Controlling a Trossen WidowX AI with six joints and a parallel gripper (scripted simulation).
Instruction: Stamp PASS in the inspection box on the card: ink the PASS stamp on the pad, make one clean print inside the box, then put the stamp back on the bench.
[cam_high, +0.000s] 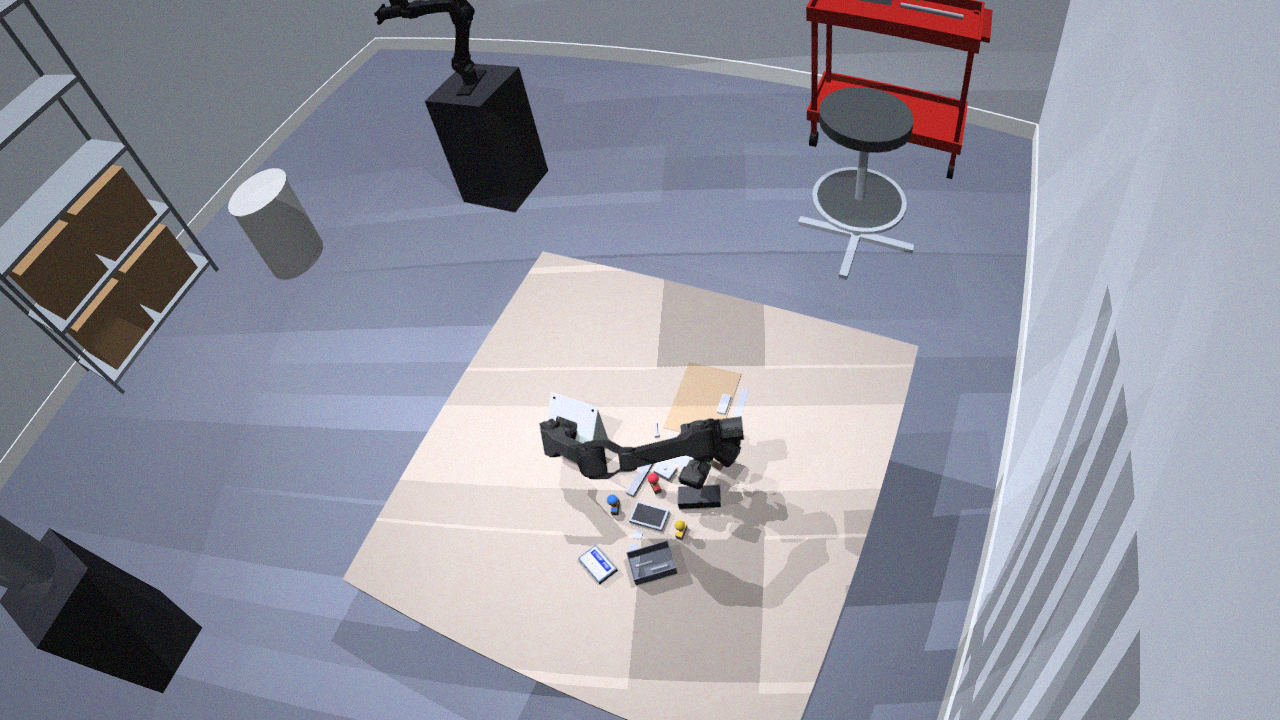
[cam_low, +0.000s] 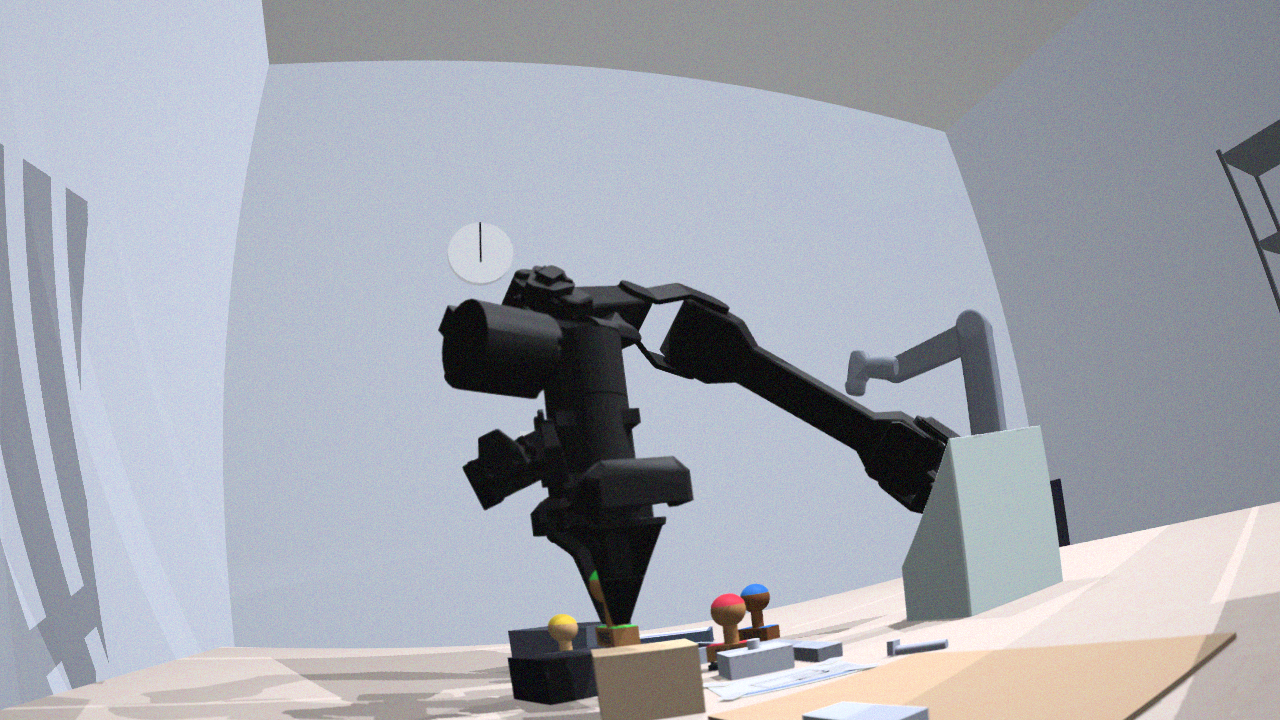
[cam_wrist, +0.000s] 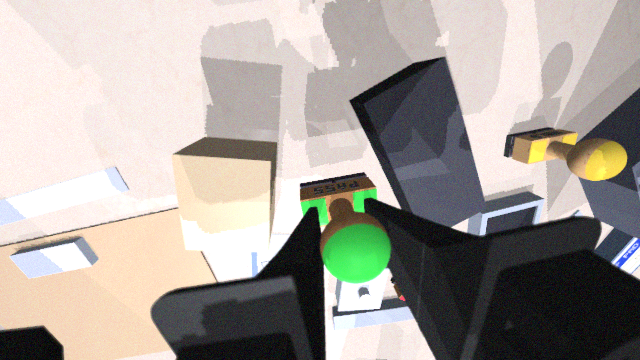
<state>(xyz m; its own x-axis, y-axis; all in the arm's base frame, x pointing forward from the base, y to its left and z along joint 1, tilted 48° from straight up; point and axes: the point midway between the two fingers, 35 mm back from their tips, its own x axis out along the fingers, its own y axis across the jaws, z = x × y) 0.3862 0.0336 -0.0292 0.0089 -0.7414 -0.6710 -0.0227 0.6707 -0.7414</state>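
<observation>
Right now the ink pad is 16 cm to the right of my gripper tip, 9 cm behind it and 5 cm below it. From my gripper tip the other things lie so: tan block 6 cm to the left, 4 cm below; inspection card 10 cm behind, 6 cm below, 5 cm to the left; black box 7 cm to the right, 4 cm below, 1 cm ahead.
</observation>
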